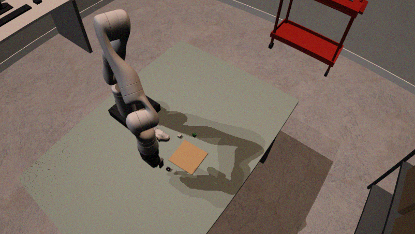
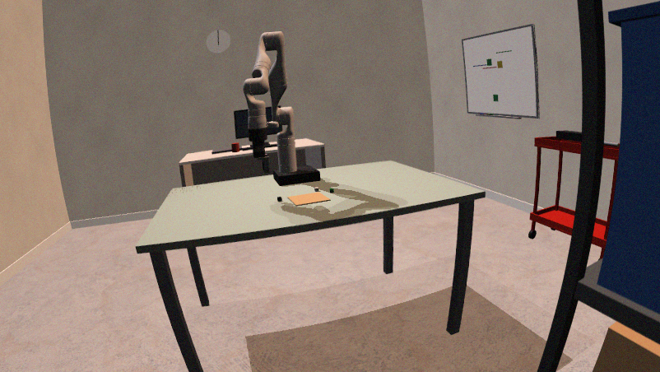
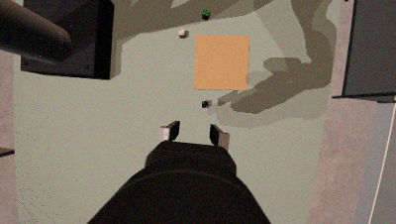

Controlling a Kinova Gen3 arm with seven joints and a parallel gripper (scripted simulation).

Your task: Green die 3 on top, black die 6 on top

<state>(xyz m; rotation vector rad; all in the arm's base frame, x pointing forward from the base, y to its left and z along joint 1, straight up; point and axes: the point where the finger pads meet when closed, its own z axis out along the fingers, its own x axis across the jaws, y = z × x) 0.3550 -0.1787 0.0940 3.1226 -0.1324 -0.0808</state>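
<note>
Right now the black die is 2 cm ahead of my hand, 4 cm to the left of it and 14 cm below it. Also, from my hand: green die: 1 cm ahead, 27 cm to the left, 14 cm below; then white die: 5 cm behind, 22 cm to the left, 14 cm below; then orange mat: 6 cm ahead, 15 cm to the left, 14 cm below.
</note>
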